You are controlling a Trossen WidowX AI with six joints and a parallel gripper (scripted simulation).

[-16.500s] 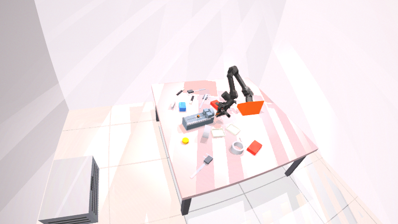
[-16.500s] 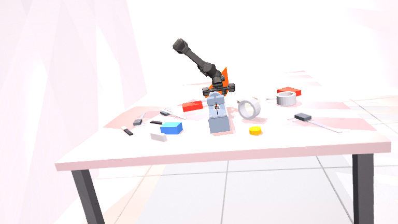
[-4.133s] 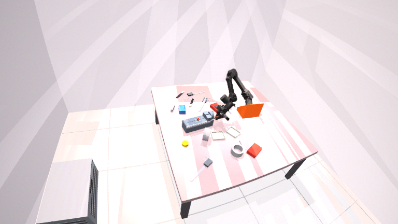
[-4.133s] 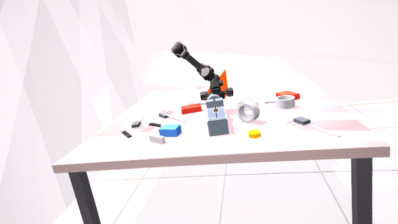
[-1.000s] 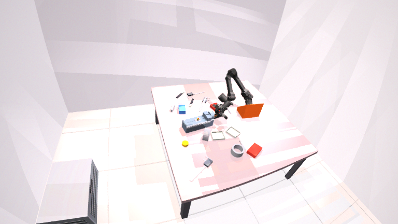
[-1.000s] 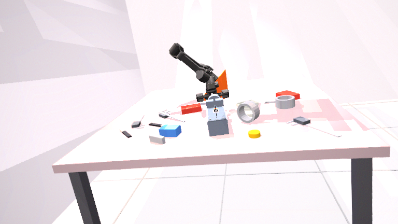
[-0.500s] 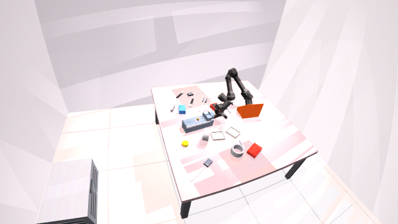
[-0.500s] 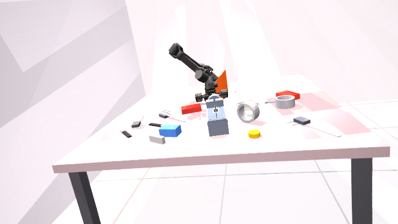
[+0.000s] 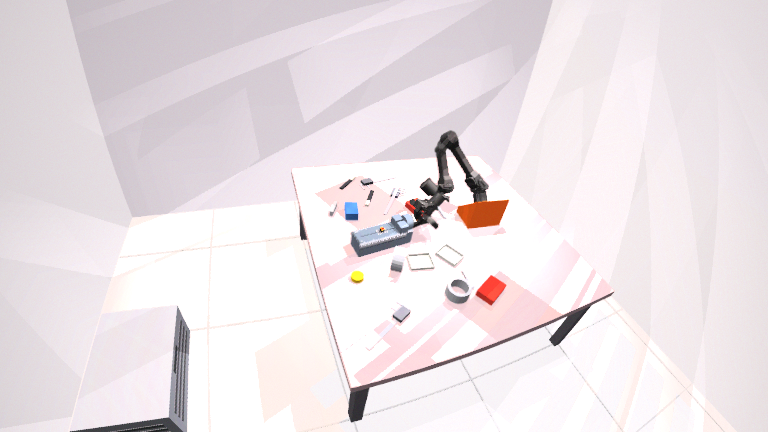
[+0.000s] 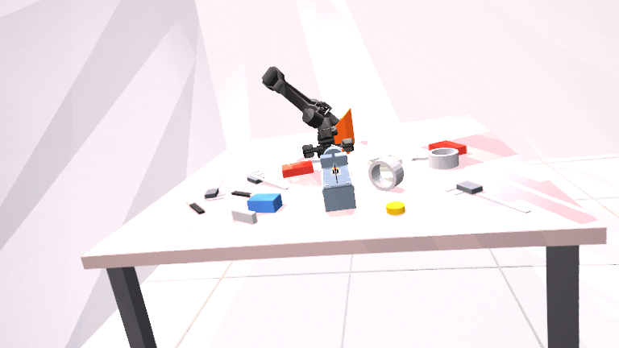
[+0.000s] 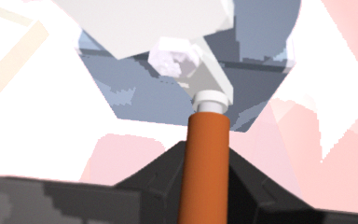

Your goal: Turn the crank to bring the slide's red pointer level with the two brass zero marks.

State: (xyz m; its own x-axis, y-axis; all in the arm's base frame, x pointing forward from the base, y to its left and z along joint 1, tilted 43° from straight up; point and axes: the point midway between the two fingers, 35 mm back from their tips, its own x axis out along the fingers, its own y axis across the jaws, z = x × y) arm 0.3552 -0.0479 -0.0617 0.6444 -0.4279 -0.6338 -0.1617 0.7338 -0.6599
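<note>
Right now my gripper tip is 2 cm past the orange handle and 2 cm below it. Also, from my gripper tip: red pointer (16 cm ahead, 4 cm to the left, 4 cm above); yellow disc (32 cm ahead, 21 cm to the left, 3 cm below); blue block (23 cm ahead, 19 cm to the right, 2 cm below).
</note>
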